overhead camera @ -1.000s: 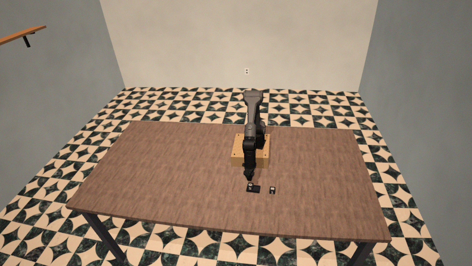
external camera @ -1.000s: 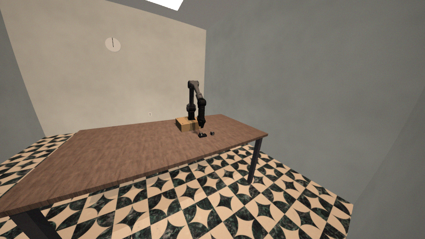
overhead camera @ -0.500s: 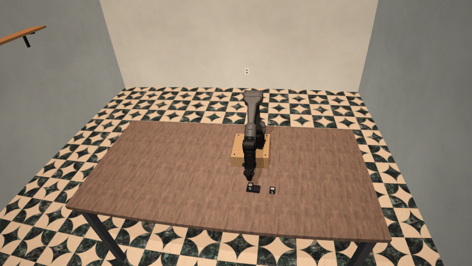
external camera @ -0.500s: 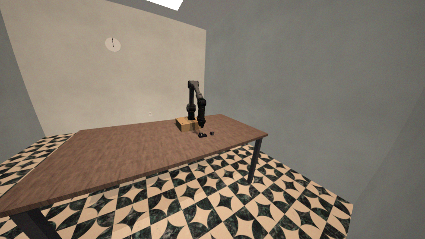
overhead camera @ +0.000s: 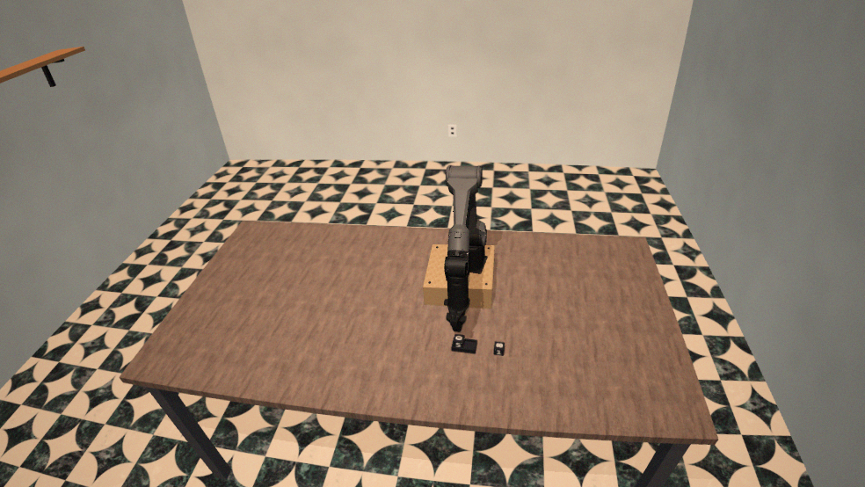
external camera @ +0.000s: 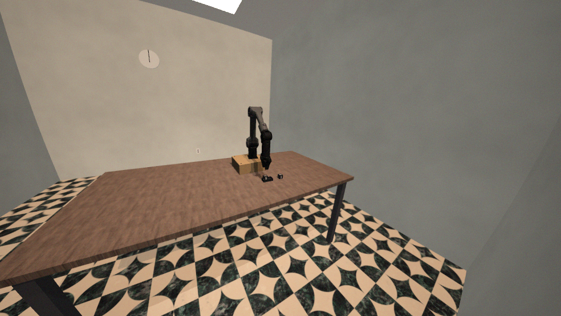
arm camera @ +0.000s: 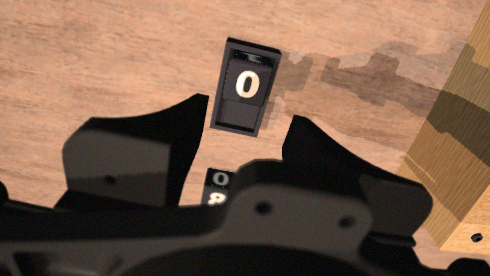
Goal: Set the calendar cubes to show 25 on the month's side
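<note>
My hand is 8 cm above the dark cube. Round my hand: tray (9 cm below, 2 cm to the left).
</note>
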